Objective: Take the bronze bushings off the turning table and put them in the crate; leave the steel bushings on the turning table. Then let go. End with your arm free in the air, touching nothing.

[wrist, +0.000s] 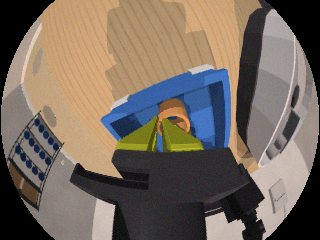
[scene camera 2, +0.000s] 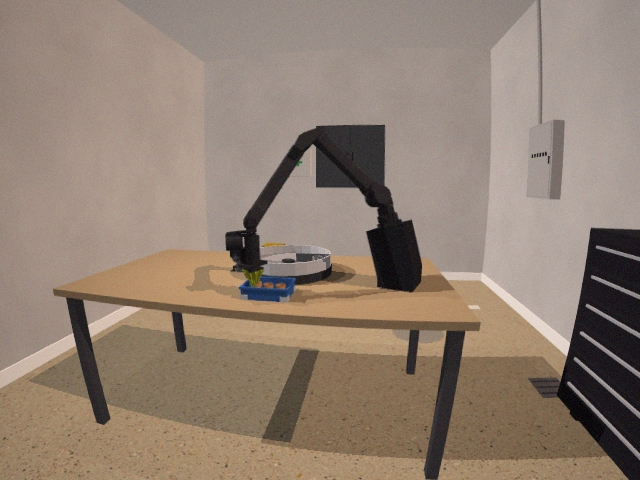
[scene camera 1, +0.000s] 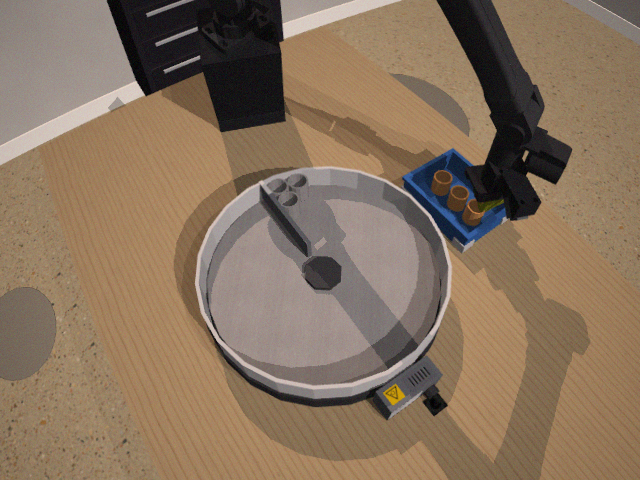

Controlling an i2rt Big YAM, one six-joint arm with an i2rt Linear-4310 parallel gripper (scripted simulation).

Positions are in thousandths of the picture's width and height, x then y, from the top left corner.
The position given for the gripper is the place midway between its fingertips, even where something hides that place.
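Gripper (scene camera 1: 752,436), crate (scene camera 1: 652,382). Bronze bushing (wrist: 536,448). Gripper, also in the wrist view (wrist: 498,498). Crate, likewise in the wrist view (wrist: 652,452).
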